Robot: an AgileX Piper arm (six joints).
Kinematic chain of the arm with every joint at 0, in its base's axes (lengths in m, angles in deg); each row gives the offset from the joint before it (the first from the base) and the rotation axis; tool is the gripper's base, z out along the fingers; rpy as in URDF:
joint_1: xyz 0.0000 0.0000 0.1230 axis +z
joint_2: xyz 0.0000 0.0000 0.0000 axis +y
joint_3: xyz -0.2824 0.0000 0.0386 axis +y
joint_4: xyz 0.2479 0.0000 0.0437 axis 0.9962 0 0.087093
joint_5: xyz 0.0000 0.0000 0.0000 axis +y
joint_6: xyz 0.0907 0.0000 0.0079 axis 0.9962 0 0.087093
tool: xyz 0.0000 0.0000 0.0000 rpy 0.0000 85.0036 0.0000
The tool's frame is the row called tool.
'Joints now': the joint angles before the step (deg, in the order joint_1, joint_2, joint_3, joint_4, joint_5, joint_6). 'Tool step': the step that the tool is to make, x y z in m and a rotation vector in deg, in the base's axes. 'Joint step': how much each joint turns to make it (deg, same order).
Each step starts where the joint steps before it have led.
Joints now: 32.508 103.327 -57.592 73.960 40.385 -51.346
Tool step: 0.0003 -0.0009 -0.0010 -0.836 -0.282 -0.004
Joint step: -0.009 -0.003 0.005 -1.077 -0.473 0.556
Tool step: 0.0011 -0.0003 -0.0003 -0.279 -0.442 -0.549
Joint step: 0.008 0.002 -0.001 0.004 -0.764 0.002
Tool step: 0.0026 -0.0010 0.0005 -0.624 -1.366 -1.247
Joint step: 0.001 -0.190 -0.014 -0.061 -1.870 -0.105
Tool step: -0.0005 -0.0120 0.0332 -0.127 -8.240 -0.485
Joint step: -0.941 -6.014 0.021 -3.680 -2.540 -0.181
